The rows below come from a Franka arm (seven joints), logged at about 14 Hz.
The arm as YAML. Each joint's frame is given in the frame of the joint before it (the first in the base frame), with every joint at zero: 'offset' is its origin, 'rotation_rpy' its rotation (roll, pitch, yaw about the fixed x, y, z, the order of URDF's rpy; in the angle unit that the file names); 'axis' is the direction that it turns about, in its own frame. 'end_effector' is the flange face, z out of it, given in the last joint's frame.
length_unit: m
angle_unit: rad
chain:
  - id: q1
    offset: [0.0, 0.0, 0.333]
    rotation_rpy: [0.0, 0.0, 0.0]
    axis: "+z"
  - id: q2
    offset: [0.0, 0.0, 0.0]
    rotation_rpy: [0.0, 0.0, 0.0]
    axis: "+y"
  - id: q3
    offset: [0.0, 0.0, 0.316]
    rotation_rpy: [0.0, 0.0, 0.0]
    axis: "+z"
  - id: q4
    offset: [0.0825, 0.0, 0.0]
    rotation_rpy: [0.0, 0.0, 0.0]
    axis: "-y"
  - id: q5
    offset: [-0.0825, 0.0, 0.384]
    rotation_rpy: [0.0, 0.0, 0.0]
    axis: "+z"
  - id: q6
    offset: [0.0, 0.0, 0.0]
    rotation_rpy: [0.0, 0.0, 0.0]
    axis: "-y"
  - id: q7
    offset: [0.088, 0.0, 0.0]
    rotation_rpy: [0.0, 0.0, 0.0]
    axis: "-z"
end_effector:
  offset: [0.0, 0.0, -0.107]
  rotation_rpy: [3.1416, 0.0, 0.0]
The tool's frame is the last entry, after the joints.
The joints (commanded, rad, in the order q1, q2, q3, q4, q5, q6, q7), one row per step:
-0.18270 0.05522 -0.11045 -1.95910 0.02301 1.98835 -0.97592
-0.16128 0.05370 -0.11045 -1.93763 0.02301 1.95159 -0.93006
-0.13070 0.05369 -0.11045 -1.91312 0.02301 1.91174 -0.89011
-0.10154 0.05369 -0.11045 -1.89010 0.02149 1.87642 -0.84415
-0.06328 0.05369 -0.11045 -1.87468 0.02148 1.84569 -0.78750
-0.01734 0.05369 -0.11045 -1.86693 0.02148 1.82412 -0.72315
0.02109 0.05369 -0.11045 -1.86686 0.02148 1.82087 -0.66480
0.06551 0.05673 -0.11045 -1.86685 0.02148 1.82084 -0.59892
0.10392 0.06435 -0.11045 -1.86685 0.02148 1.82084 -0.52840
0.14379 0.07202 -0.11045 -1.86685 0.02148 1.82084 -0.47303
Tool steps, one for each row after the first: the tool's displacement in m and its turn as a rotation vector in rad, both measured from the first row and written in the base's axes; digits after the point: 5 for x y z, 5 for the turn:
0.00336 0.01181 0.00780 0.00310 0.01416 -0.02373
0.00790 0.02871 0.01597 0.00556 0.02999 -0.03231
0.01172 0.04484 0.02388 0.00468 0.04347 -0.04785
0.01501 0.06641 0.02864 0.00383 0.06001 -0.06560
0.01766 0.09238 0.03058 0.00057 0.07530 -0.08353
0.01956 0.11404 0.03036 -0.00407 0.07972 -0.10331
0.02155 0.13912 0.02865 -0.01013 0.08390 -0.12467
0.02305 0.16095 0.02436 -0.01743 0.09234 -0.15667
0.02365 0.18369 0.02003 -0.02460 0.10017 -0.17207

